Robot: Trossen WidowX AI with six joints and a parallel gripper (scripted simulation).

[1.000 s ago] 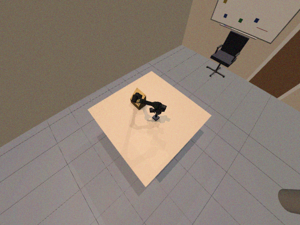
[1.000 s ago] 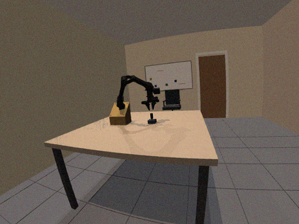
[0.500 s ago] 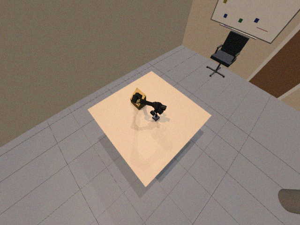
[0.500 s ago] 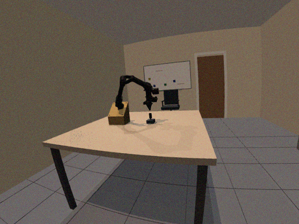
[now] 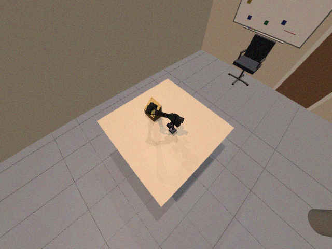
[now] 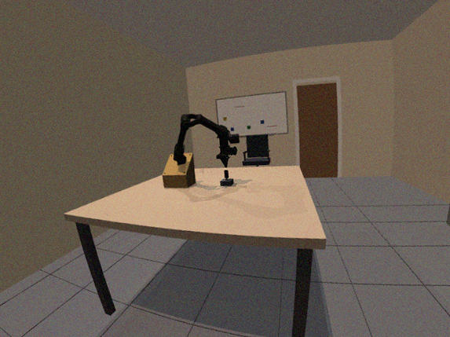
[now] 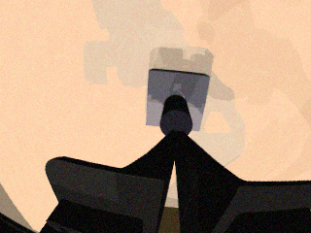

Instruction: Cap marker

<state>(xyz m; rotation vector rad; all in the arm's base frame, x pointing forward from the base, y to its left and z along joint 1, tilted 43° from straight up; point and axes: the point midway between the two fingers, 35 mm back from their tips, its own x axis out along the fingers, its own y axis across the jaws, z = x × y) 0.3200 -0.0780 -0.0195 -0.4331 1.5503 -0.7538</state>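
Right now my gripper tip is 5 cm above the black marker cap.
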